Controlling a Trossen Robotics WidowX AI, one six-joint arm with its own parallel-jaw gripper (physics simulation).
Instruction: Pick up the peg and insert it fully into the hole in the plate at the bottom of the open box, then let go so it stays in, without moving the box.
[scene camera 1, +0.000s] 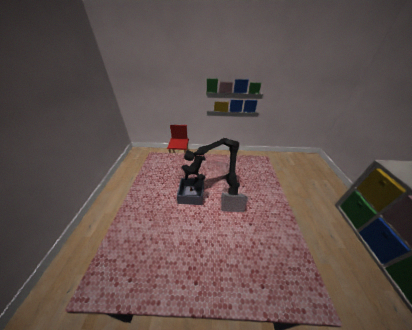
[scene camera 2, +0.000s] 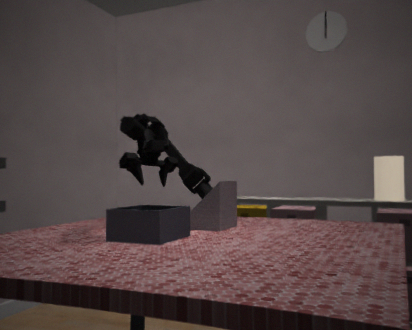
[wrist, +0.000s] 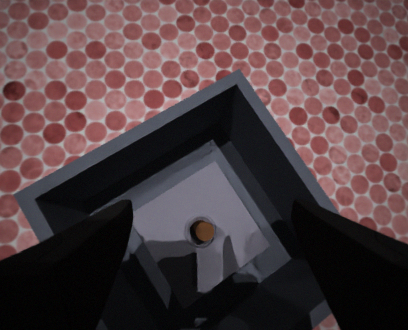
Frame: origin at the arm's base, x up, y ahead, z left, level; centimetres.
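Seen in the pictures: gripper, fingertip midpoint: (scene camera 1: 189, 182) (scene camera 2: 153, 185) (wrist: 212, 209); arm's base, origin of the base link: (scene camera 1: 233, 194) (scene camera 2: 211, 198).
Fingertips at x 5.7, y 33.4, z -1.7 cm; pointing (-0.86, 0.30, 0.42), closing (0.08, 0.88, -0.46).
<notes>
Pixels of each thing's top centre, then the offset from my fingertips to it. "*": a spot on its surface instead. Level surfaces: height alone.
- dark grey open box, middle of its top: (wrist: 205, 235) (scene camera 2: 149, 207) (scene camera 1: 191, 187) dy -0.4, dx -7.1, dz -1.8 cm
- light grey plate, middle of its top: (wrist: 200, 231) (scene camera 1: 191, 190) dy -0.4, dx -10.8, dz -1.8 cm
- orange-brown peg, middle of its top: (wrist: 204, 231) dy -0.3, dx -8.1, dz -1.7 cm
- plate's hole, surface spot: (wrist: 194, 233) * dy -1.0, dx -9.1, dz -1.5 cm
- pink tiled table top, its level: dx -16.9 cm
The dark grey open box (scene camera 1: 190, 200) (scene camera 2: 132, 225) (wrist: 282, 135) stands on the table. The light grey plate (wrist: 235, 200) lies at its bottom. The orange-brown peg (wrist: 204, 231) is in the plate's hole (wrist: 194, 233), seen nearly end-on from above; a dark gap shows at its left. How deep it sits cannot be told. The box walls hide it in scene camera 2. My gripper (scene camera 1: 192, 180) (scene camera 2: 153, 184) (wrist: 212, 209) is open and empty, with its fingertips above the box rim in scene camera 2. In the wrist view the peg shows between the fingers, below them.
The grey base block (scene camera 1: 234, 203) (scene camera 2: 220, 207) of the arm stands beside the box on the pink tiled table top (scene camera 1: 210, 260) (scene camera 2: 280, 265) (wrist: 115, 80). A red chair (scene camera 1: 178, 144) stands behind the table. A cabinet with coloured drawers (scene camera 1: 382, 240) is at the right.
</notes>
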